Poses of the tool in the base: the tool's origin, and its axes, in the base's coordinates. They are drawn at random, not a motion.
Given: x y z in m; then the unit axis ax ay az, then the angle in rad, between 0 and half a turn.
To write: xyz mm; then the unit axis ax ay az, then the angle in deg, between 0 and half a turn. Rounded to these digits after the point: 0 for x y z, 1 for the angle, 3 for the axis.
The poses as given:
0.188 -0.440 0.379 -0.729 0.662 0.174 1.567
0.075 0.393 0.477 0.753 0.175 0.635 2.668
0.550 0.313 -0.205 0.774 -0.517 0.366 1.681
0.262 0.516 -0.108 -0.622 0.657 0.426 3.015
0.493 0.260 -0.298 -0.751 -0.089 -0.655 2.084
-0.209 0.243 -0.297 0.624 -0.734 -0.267 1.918
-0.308 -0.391 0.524 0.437 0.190 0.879 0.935
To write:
188 -440 379 -0.729 0.662 0.174 89.8
75 393 477 0.753 0.175 0.635 152.9
550 313 -205 0.774 -0.517 0.366 96.3
262 516 -108 -0.622 0.657 0.426 172.7
493 260 -298 -0.751 -0.089 -0.655 119.4
-209 243 -297 0.624 -0.734 -0.267 109.9
-308 -391 524 0.437 0.190 0.879 53.6

